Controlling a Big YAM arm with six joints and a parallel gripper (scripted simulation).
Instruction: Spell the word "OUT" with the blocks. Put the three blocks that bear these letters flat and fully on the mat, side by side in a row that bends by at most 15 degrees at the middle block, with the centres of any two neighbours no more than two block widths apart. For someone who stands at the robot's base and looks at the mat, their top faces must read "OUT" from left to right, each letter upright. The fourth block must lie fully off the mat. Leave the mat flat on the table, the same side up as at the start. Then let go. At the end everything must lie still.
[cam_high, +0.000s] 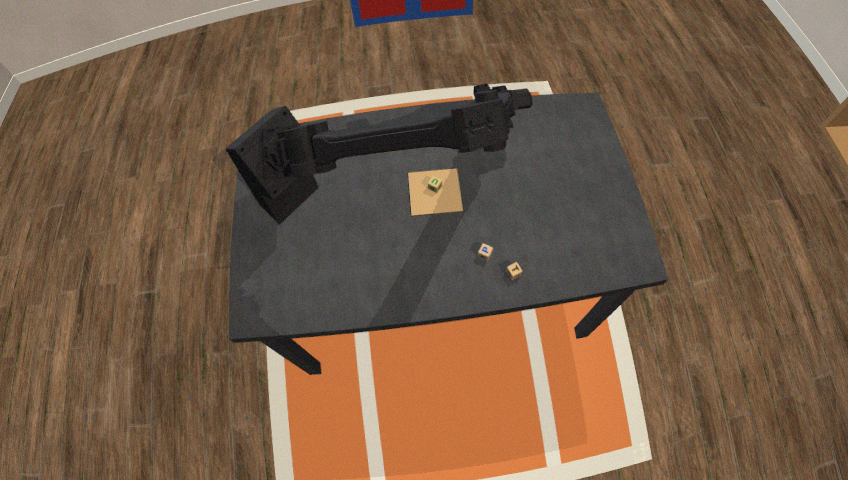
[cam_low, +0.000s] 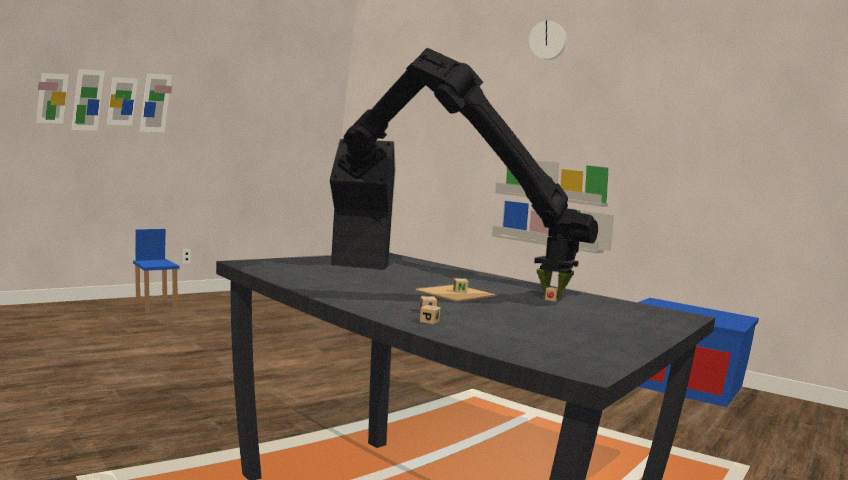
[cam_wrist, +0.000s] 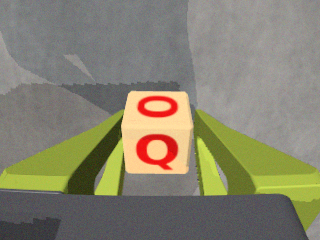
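The O block is right at my hand. From my hand the other things lie so: green-lettered block: 22 cm behind, 8 cm to the right, 1 cm above; then P block: 18 cm behind, 32 cm to the right; then tan mat: 23 cm behind, 9 cm to the right, 1 cm below.
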